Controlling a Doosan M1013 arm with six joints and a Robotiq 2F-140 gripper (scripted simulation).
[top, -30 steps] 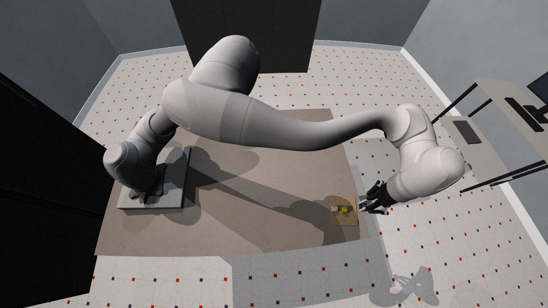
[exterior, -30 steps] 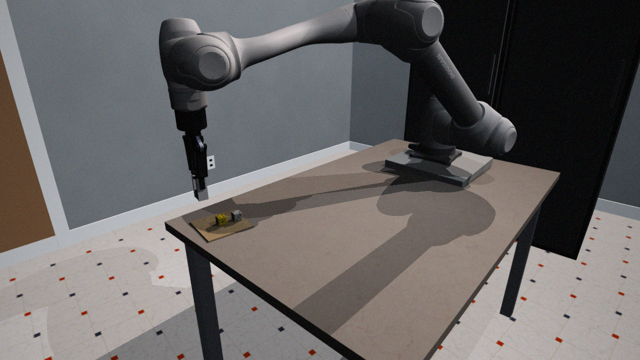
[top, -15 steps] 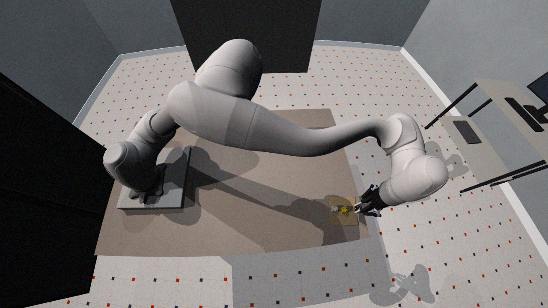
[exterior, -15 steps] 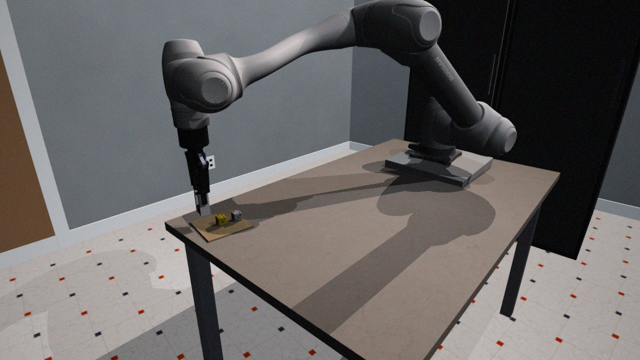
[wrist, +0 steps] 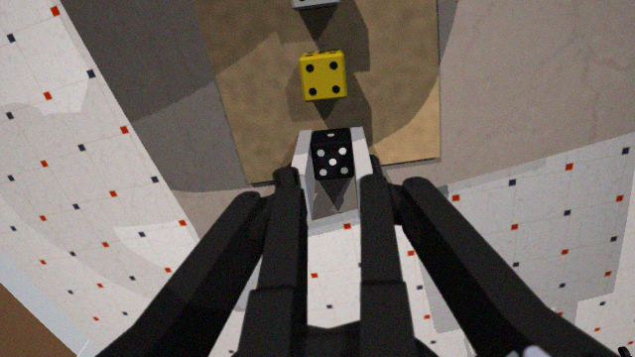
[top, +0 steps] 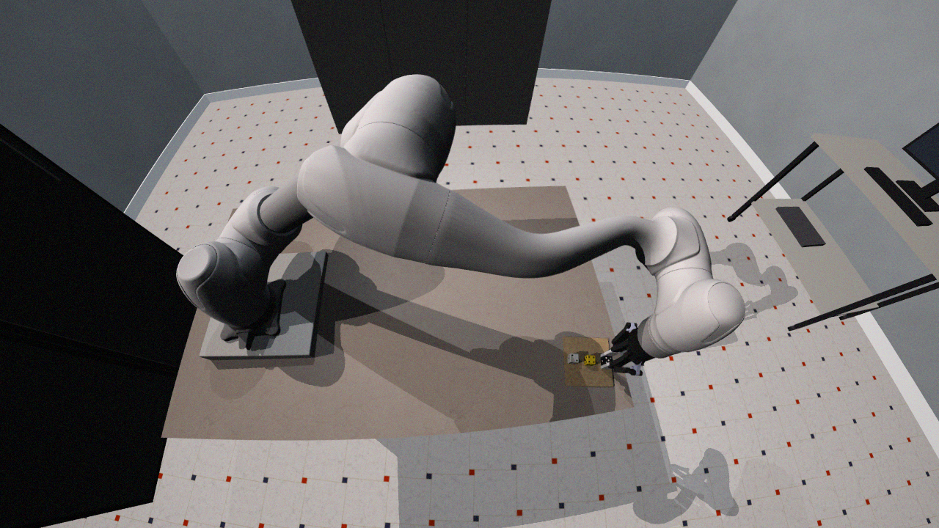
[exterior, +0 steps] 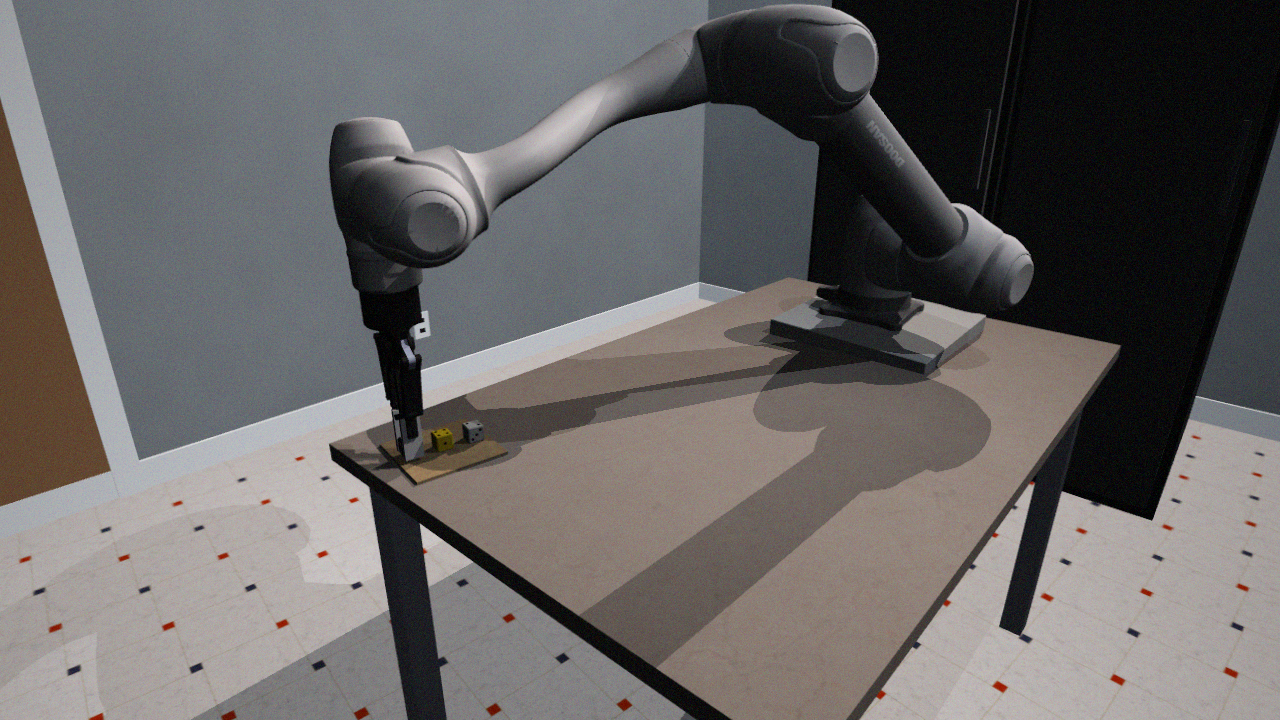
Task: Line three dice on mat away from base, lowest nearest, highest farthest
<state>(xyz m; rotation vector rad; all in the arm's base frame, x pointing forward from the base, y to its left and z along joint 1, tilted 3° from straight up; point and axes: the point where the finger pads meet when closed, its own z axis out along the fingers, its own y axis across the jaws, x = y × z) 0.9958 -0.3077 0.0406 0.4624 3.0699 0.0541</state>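
Now: the black die 20 mm below my hand. The rest, counted from my hand: tan mat (50 mm behind, 40 mm below, 10 mm to the left); then yellow die (50 mm behind, 30 mm below, 10 mm to the left); then grey die (90 mm behind, 30 mm to the left, 30 mm below).
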